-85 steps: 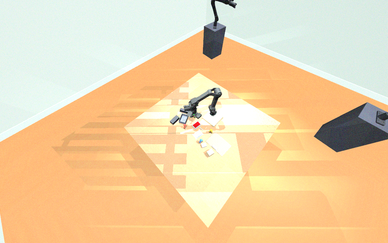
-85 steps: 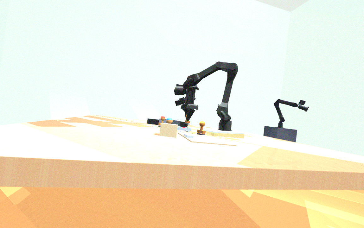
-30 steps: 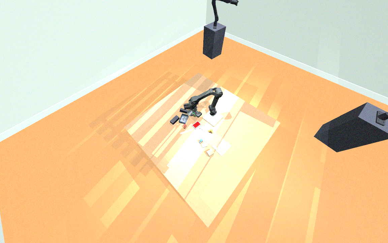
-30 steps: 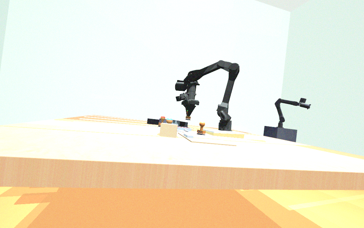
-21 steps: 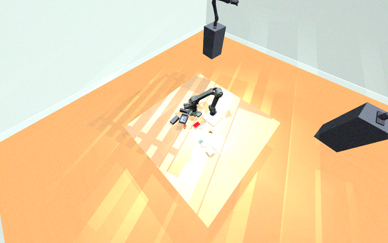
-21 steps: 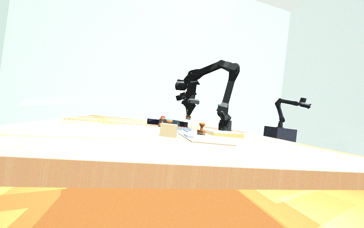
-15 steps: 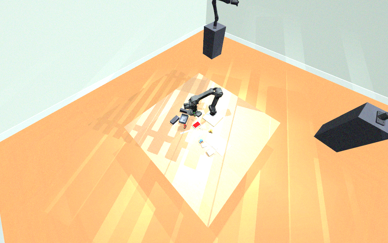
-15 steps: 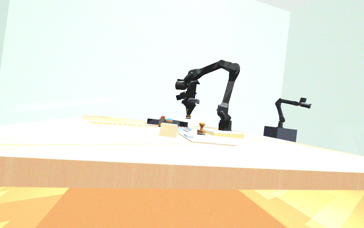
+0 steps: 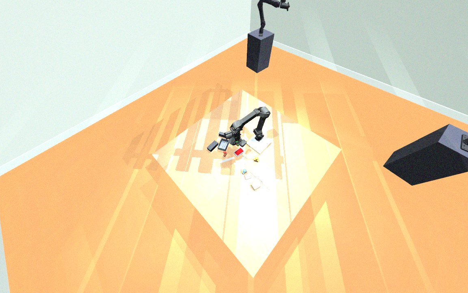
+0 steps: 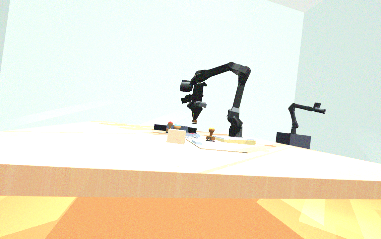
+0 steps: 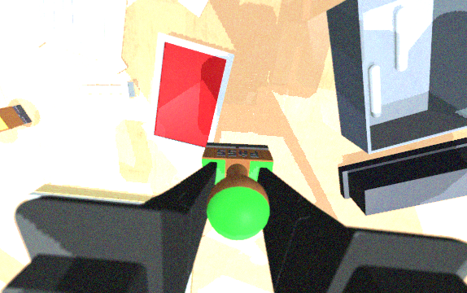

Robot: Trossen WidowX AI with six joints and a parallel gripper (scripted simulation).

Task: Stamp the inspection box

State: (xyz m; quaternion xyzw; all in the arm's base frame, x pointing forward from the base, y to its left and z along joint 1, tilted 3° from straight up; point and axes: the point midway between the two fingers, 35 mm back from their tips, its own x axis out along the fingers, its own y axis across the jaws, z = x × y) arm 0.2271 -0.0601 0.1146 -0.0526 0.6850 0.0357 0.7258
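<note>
Right now the red ink pad is 2 cm ahead of my gripper tip, 5 cm to the left of it and 9 cm below it. From my gripper tip the other things lie so: grey tray 8 cm ahead, 11 cm to the right, 8 cm below; red-knobbed fail stamp 13 cm ahead, 2 cm to the right, 7 cm below; white card 8 cm ahead, 14 cm to the left, 9 cm below.
</note>
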